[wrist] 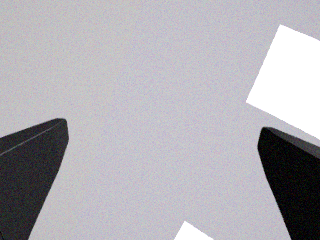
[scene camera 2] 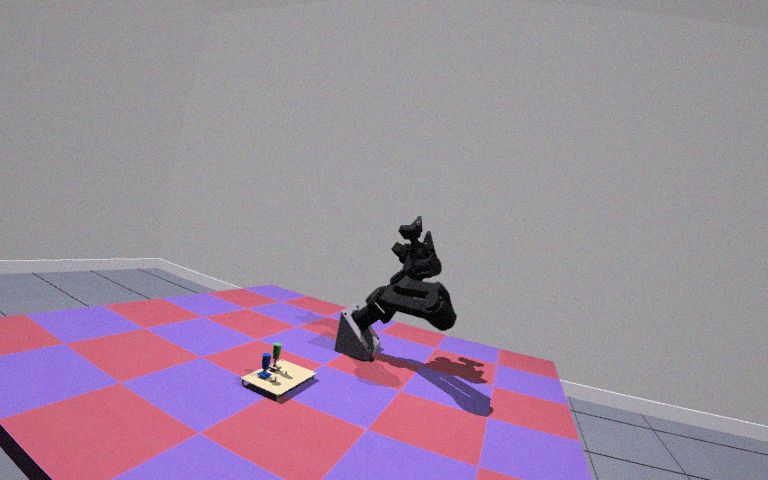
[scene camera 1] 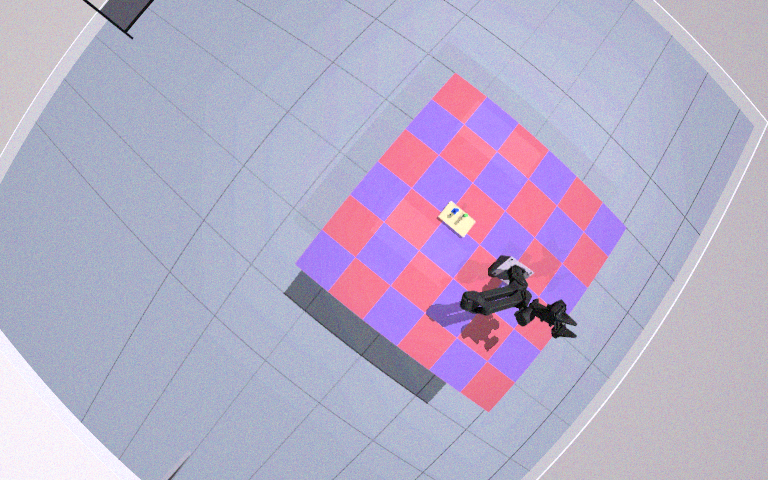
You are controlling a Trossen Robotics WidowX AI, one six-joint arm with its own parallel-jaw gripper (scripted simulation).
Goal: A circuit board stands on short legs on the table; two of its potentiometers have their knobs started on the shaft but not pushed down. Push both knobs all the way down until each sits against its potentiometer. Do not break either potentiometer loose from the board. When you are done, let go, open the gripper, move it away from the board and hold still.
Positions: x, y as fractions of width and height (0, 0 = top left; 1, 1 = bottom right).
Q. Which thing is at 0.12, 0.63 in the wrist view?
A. My gripper.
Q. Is my gripper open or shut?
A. Open.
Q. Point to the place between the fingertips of my gripper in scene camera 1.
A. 0.75, 0.69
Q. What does my gripper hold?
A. Nothing.
